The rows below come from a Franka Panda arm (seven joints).
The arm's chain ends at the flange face. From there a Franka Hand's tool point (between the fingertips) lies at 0.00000 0.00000 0.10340 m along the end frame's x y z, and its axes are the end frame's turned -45 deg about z.
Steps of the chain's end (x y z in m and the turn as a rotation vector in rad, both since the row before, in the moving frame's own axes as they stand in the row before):
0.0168, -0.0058, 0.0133, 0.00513, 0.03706, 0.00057
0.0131, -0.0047, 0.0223, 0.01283, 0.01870, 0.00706
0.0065, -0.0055, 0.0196, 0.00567, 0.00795, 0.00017
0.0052, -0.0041, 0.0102, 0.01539, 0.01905, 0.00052
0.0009, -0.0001, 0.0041, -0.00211, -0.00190, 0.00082
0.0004, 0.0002, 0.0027, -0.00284, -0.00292, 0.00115
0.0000, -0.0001, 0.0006, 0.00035, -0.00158, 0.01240
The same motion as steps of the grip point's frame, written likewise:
0.0191, 0.0101, 0.0132, -0.02258, 0.02983, 0.00057
0.0149, 0.0064, 0.0223, -0.00415, 0.02230, 0.00706
0.0095, 0.0009, 0.0196, -0.00161, 0.00963, 0.00017
0.0091, 0.0010, 0.0102, -0.00259, 0.02435, 0.00052
0.0004, 0.0006, 0.0041, -0.00015, -0.00284, 0.00082
-0.0003, 0.0004, 0.0027, 0.00006, -0.00407, 0.00115
0.0000, -0.0002, 0.0006, 0.00136, -0.00087, 0.01240

